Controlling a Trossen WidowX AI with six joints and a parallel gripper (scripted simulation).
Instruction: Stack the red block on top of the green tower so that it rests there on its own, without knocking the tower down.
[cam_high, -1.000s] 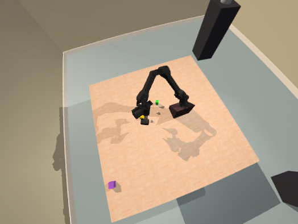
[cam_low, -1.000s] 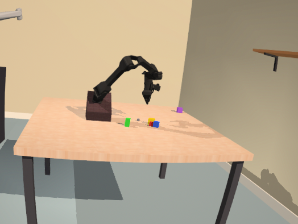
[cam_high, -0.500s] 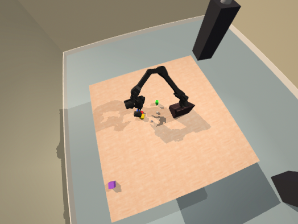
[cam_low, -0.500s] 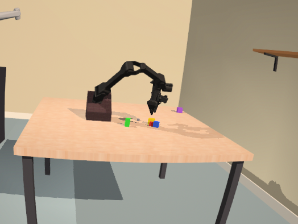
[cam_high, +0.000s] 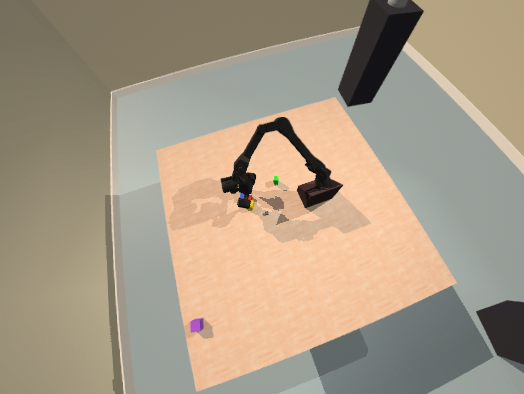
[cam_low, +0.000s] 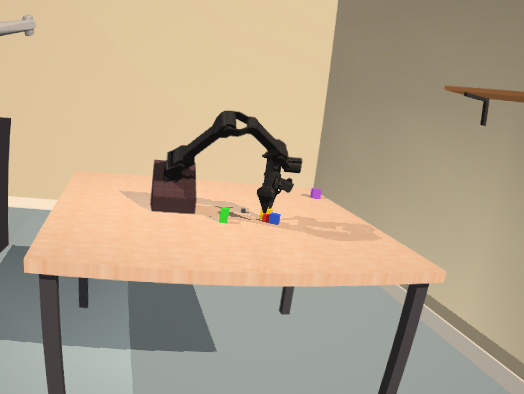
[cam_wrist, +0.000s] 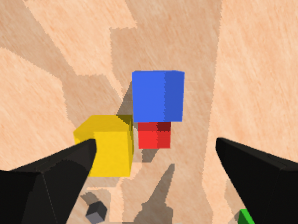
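Right now my gripper tip is 3 cm above the red block. Also, from my gripper tip: purple block: 35 cm ahead, 55 cm to the left, 2 cm below; yellow block: 1 cm ahead, 4 cm to the left, 2 cm below; blue block: 3 cm ahead, 1 cm to the right, 2 cm below.
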